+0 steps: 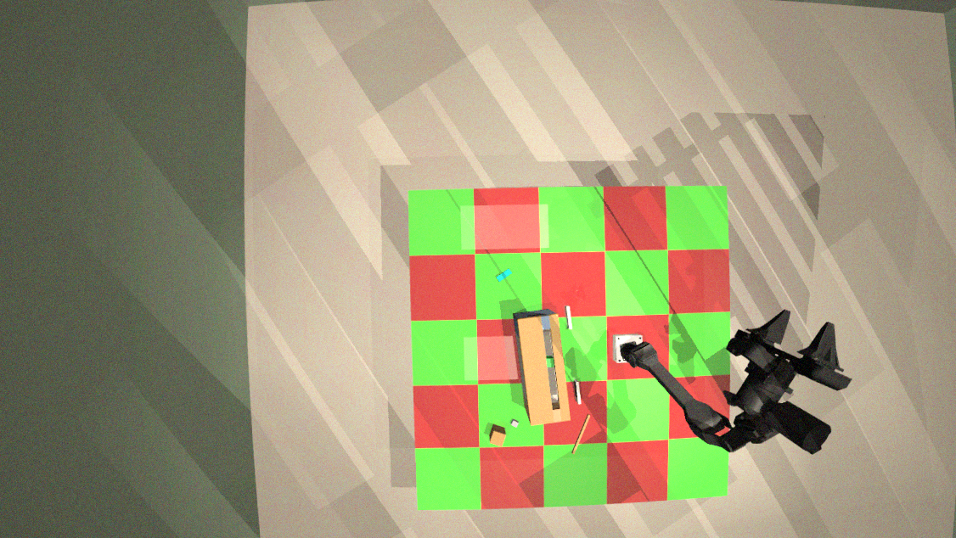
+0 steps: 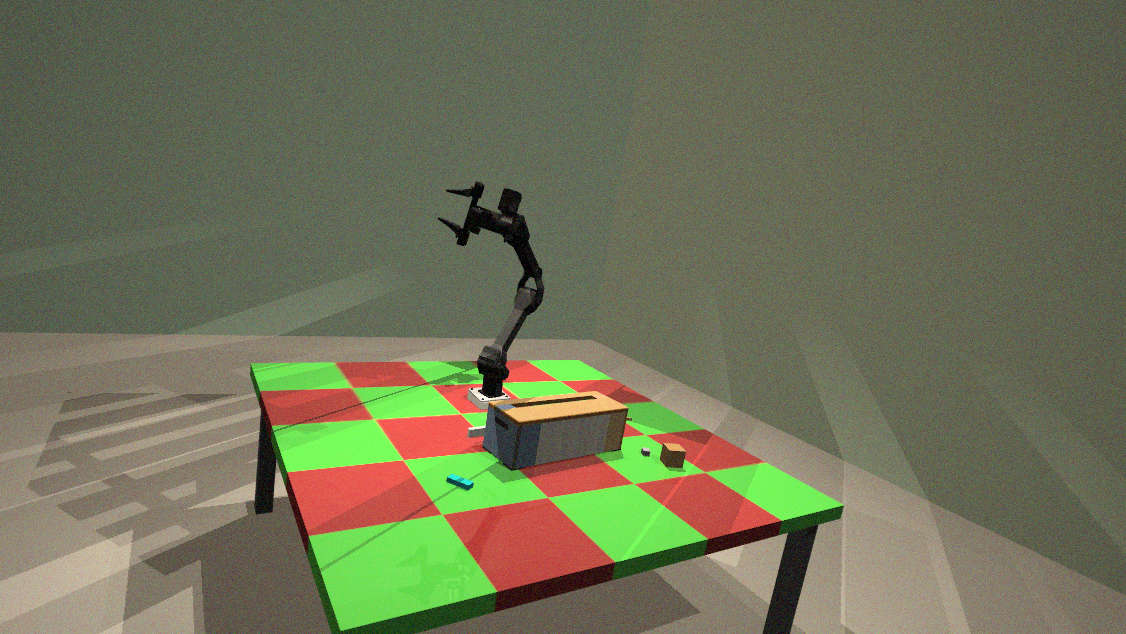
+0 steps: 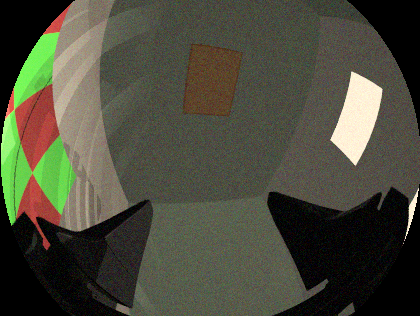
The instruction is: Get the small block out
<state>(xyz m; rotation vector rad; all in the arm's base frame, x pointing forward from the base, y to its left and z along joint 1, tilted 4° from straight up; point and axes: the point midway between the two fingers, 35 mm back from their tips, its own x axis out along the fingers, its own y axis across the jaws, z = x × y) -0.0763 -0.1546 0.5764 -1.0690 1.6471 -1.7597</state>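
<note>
My gripper tip is now 410 mm short of the green block, 170 mm to the right of it and 520 mm above it. Round my gripper tip: thin yellow stick 330 mm ahead, 520 mm to the left, 600 mm below; tiny grey cube 580 mm ahead, 410 mm to the left, 600 mm below; brown cube 650 mm ahead, 430 mm to the left, 580 mm below.
</note>
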